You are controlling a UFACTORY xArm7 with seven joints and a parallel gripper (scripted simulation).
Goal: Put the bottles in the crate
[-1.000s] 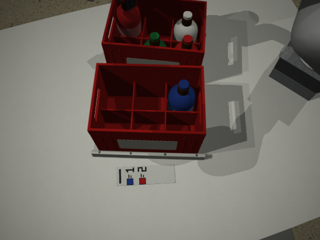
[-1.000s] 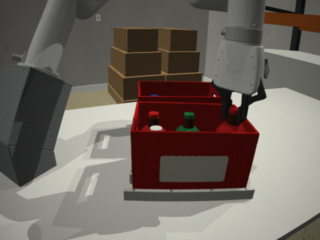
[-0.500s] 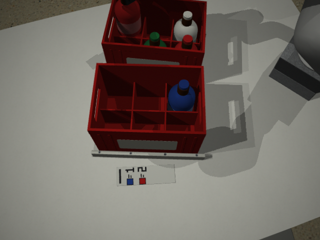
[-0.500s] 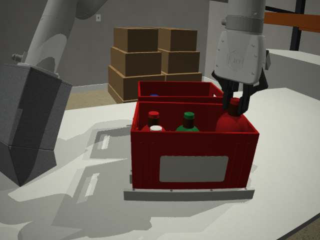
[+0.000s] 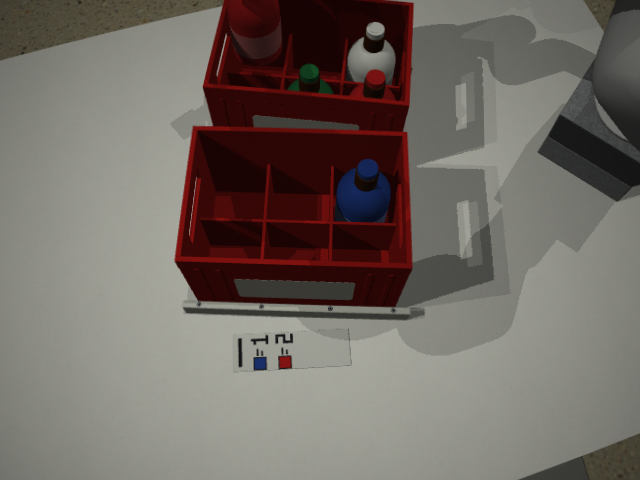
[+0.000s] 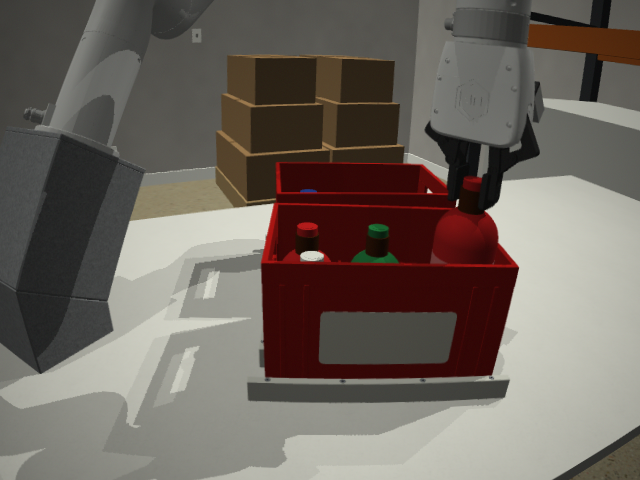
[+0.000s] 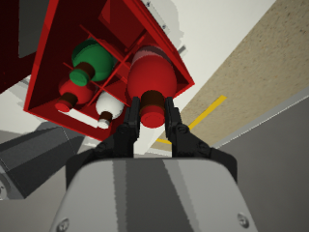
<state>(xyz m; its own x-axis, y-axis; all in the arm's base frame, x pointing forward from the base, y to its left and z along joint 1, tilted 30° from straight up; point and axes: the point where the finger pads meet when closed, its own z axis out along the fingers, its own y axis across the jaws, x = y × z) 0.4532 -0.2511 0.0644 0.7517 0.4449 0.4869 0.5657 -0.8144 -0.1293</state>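
Now: the red bottle 7 cm below my hand. Also, from my hand: green bottle: 7 cm behind, 10 cm to the left, 16 cm below; white bottle: 17 cm behind, 2 cm to the left, 16 cm below; blue bottle: 14 cm behind, 25 cm to the left, 16 cm below.
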